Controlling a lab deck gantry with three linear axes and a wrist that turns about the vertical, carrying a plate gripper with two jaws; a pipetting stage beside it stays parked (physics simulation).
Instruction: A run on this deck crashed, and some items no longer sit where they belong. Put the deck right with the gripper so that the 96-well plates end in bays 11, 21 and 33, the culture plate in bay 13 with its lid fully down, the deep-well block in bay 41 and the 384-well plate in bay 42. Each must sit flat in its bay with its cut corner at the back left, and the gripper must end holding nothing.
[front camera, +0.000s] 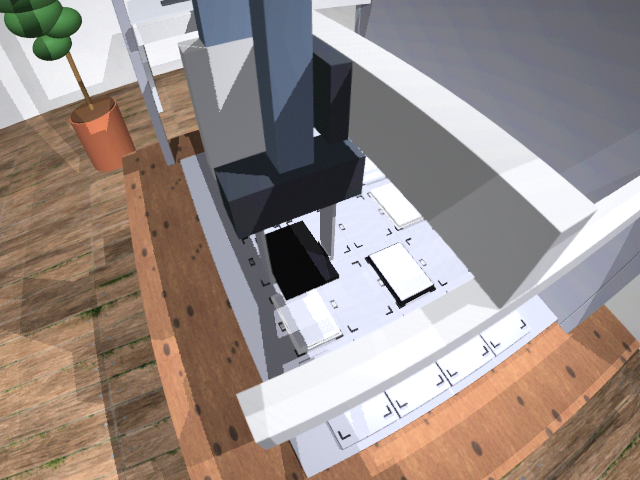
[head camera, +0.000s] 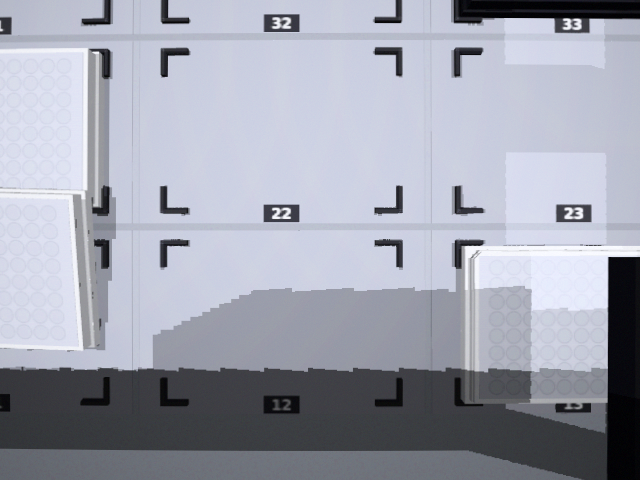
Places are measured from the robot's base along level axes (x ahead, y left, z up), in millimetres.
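Pixels of known places: gripper, between the fingertips: (front camera: 298, 263).
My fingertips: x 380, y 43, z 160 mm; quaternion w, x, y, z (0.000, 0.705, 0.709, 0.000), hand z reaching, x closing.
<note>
Behind a point stands the place of what it marks.
My gripper (front camera: 297, 248) @(x 380, y 43, z 160 mm) is shut on a black plate and holds this black plate (front camera: 299, 260) @(x 381, y 46, z 166 mm) above bay 13; no wells show on it. Below, a white 96-well plate (front camera: 315, 322) @(x 417, y 53, z 14 mm) (head camera: 516, 335) @(x 353, y 39, z 14 mm) sits at bay 13, cut corner at the back left. At far left in the head view, a white 96-well plate (head camera: 38, 124) @(x 100, y 150, z 14 mm) is at bay 21. Another white 96-well plate (head camera: 33, 273) @(x 103, y 72, z 21 mm) is skewed at bay 11, its back edge meeting or overlapping that plate. A white-topped plate with a black base (front camera: 400, 271) @(x 395, y 254, z 14 mm) sits in bay 33. A white item (front camera: 397, 204) @(x 236, y 356, z 14 mm) sits in bay 42.
A black shape at the right edge of the head view covers part of bay 13; whether it is gripper or held plate is unclear. The pale crossbeam (front camera: 361, 372) @(x 626, y -16, z 400 mm) crosses the deck's front. A grey block (front camera: 439, 170) @(x 546, y 87, z 451 mm) hides the right side. The gripper body hides the back-left bays.
</note>
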